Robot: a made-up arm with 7 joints.
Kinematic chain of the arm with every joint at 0, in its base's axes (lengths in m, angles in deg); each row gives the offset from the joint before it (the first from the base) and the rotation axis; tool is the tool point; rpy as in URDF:
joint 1: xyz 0 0 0.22 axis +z
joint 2: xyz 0 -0.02 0.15 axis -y
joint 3: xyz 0 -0.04 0.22 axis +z
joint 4: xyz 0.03 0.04 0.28 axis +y
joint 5: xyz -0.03 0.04 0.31 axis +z
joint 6: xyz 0 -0.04 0.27 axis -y
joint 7: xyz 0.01 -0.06 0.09 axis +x
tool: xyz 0 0 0 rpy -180 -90 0
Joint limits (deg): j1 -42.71..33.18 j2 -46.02..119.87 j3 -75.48..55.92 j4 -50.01..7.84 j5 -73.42..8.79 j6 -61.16..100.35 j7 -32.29..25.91
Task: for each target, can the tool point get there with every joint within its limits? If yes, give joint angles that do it. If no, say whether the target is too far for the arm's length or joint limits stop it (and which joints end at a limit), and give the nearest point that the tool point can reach.
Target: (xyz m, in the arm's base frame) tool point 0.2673 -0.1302 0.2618
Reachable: no: joint limits stop it (at a limit: joint 1, joint 2, joint 3, joint 4, joint 5, joint 6) | nearest point 0.7169 -0.0284 0.8878 | short by 0.777 m
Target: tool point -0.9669 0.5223 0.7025
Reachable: yes | joints -26.30 70.36 -54.23 -1.77 -24.66 45.48 15.34
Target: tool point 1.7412 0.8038 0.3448
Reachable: no: too far | nearest point 0.8350 0.3855 1.0035 | short by 1.196 m
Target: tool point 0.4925 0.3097 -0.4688
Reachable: no: joint limits stop it (at a limit: joint 1, joint 2, joint 4) | nearest point -0.1434 0.4983 -0.3746 | short by 0.670 m
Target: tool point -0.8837 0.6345 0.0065
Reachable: yes | joints -31.65 101.06 -41.47 -11.78 -51.52 -5.00 -11.29
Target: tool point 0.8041 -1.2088 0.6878
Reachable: no: too far | nearest point 0.5840 -0.7076 1.0115 | short by 0.636 m
